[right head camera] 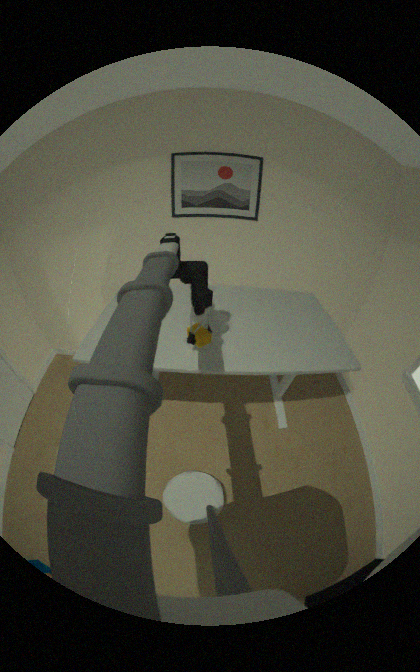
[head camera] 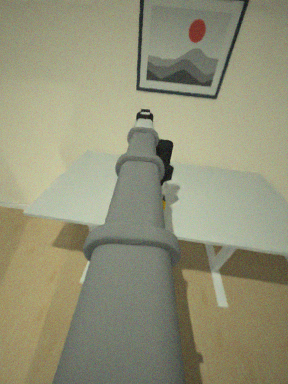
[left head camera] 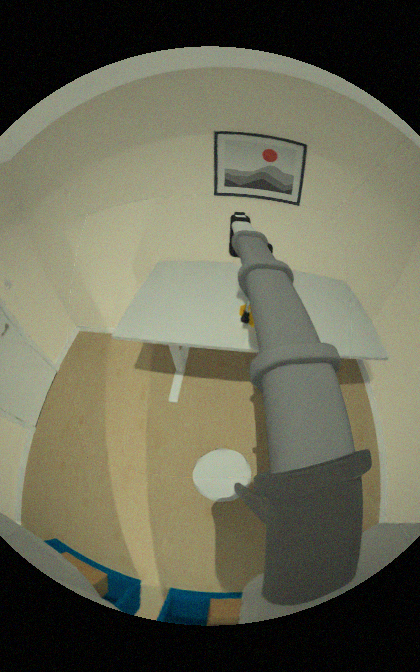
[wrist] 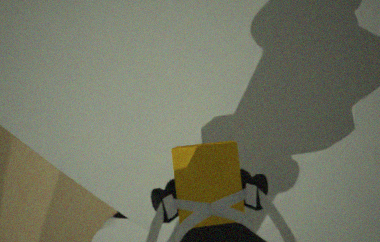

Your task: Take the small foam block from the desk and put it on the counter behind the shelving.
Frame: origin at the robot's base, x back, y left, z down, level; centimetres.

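Seen in the pictures: gripper, fingertip midpoint: [wrist: 208, 187].
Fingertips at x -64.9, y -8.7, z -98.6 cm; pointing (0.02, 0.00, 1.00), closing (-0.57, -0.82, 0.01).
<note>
A point is followed by its place in that frame.
The small foam block [head camera: 164, 205] @(x -62.7, y -12.8, z -101.9 cm) [left head camera: 242, 309] [right head camera: 201, 336] [wrist: 209, 165] @(x -67.7, y -7.3, z -103.3 cm) is yellow and box-shaped. My gripper [right head camera: 200, 333] [wrist: 208, 187] @(x -64.9, y -8.7, z -98.6 cm) is shut on it, with one dark fingertip pressed against each side. The block is held a little above the white desk [head camera: 225, 200] @(x -81.8, y -54.9, z -92.2 cm) [left head camera: 175, 300] [right head camera: 280, 330] [wrist: 100, 75] @(x -71.1, y 12.1, z -92.2 cm), near its front edge, and the shadow falls on the desk top beyond it. In the head view my arm hides most of the block. The counter cannot be made out in these views.
A round white stool-like top [left head camera: 221, 470] [right head camera: 192, 495] stands on the floor before the desk. Blue structures [left head camera: 130, 592] with brown boxes [left head camera: 223, 611] show at the bottom of the left head view. A framed picture [head camera: 182, 70] @(x -131.1, y -20.8, z -153.7 cm) hangs on the wall behind the desk.
</note>
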